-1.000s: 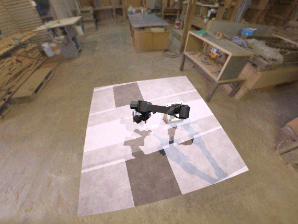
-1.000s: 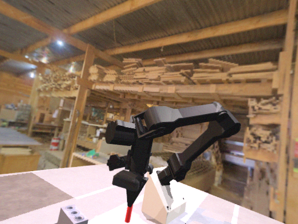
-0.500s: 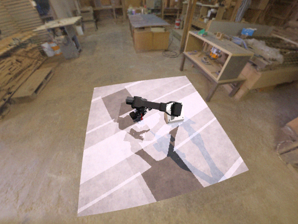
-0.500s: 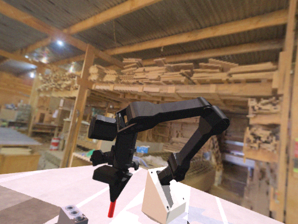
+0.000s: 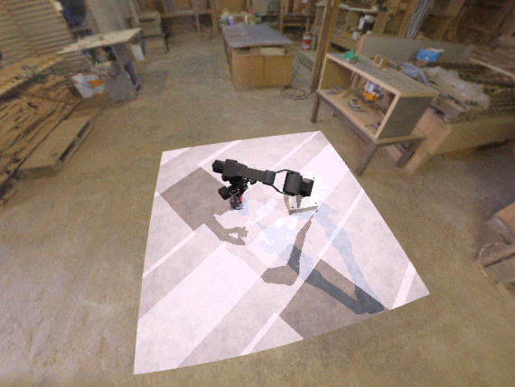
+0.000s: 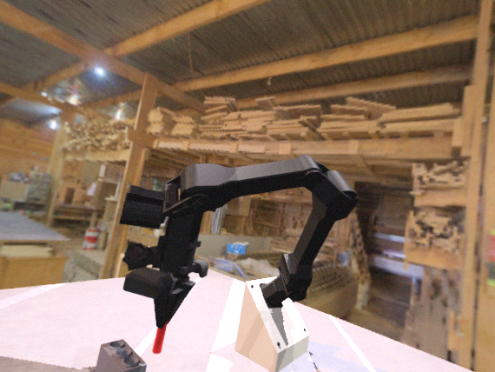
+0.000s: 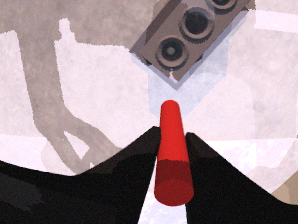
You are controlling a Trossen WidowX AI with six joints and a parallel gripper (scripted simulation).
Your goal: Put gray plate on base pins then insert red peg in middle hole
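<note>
The gray plate lies 20 mm ahead of my gripper tip, 60 mm to the right of it and 80 mm below it. From my gripper tip the other things lie so: base 20 mm ahead, 60 mm to the right, 110 mm below; red peg right at my gripper tip.
</note>
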